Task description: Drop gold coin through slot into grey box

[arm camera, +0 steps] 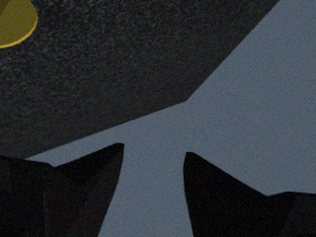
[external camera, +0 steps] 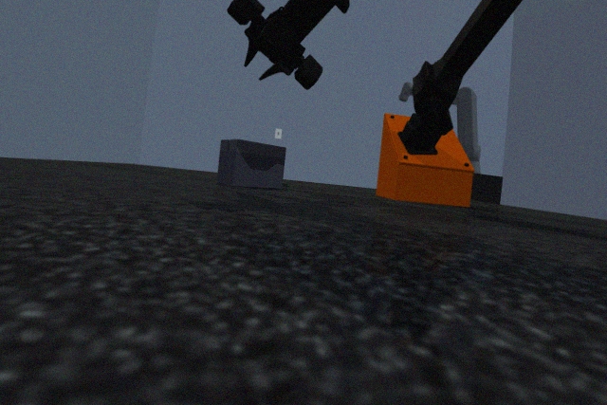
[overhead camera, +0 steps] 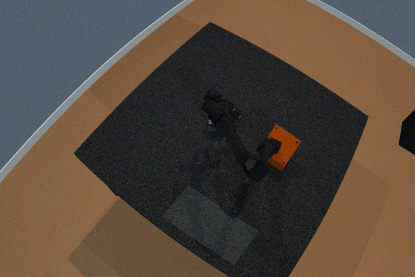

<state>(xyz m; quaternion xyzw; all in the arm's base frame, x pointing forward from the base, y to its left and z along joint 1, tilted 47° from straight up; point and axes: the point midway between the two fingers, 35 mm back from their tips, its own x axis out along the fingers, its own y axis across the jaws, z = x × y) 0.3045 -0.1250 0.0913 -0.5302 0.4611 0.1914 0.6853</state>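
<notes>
The gold coin lies 18 cm below my gripper tip, 7 cm to the right of it and 6 cm behind it.
</notes>
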